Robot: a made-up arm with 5 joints.
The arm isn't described. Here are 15 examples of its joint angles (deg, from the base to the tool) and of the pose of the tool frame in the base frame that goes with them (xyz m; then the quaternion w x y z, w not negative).
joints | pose
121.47 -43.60 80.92 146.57 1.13 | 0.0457 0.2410 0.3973 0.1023 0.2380 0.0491 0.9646
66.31 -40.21 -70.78 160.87 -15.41 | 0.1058 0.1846 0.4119 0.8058 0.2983 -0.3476 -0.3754
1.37 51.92 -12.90 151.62 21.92 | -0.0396 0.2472 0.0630 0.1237 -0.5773 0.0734 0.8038
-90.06 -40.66 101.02 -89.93 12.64 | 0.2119 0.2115 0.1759 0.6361 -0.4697 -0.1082 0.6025
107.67 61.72 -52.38 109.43 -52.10 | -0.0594 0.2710 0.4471 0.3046 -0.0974 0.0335 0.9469
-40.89 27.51 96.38 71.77 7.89 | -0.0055 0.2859 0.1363 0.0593 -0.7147 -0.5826 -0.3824
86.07 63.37 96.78 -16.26 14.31 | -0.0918 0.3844 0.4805 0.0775 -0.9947 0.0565 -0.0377
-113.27 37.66 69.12 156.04 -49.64 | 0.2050 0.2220 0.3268 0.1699 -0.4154 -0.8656 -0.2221
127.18 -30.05 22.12 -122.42 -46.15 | 0.1316 0.0451 0.3735 0.4125 0.1823 -0.6498 -0.6119
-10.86 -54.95 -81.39 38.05 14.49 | -0.1651 0.2332 0.3460 0.6778 -0.2808 -0.2682 -0.6244
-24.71 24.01 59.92 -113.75 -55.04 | 0.0985 0.1826 0.0273 0.8487 -0.2614 0.2193 0.4041
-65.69 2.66 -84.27 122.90 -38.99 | 0.0857 0.1751 0.1886 0.1244 0.8178 -0.5539 -0.0943
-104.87 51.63 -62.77 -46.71 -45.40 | 0.2273 0.1287 0.0864 0.9241 0.2249 0.2507 -0.1807
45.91 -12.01 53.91 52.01 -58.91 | -0.1114 0.2011 0.4355 0.3742 -0.4710 -0.7099 0.3661
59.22 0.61 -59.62 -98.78 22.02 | -0.0342 0.0759 0.4774 0.0495 0.1488 -0.9710 -0.1805
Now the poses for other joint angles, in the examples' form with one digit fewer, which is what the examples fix.
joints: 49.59 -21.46 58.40 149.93 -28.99
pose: -0.019 0.207 0.310 0.352 -0.486 0.058 0.798
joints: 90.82 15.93 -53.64 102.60 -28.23
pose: -0.069 0.199 0.430 0.239 0.053 0.164 -0.956
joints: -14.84 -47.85 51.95 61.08 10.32
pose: -0.094 0.233 0.211 0.579 0.706 0.236 -0.333
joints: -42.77 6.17 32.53 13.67 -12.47
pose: -0.012 0.206 0.039 0.624 0.591 0.469 0.202
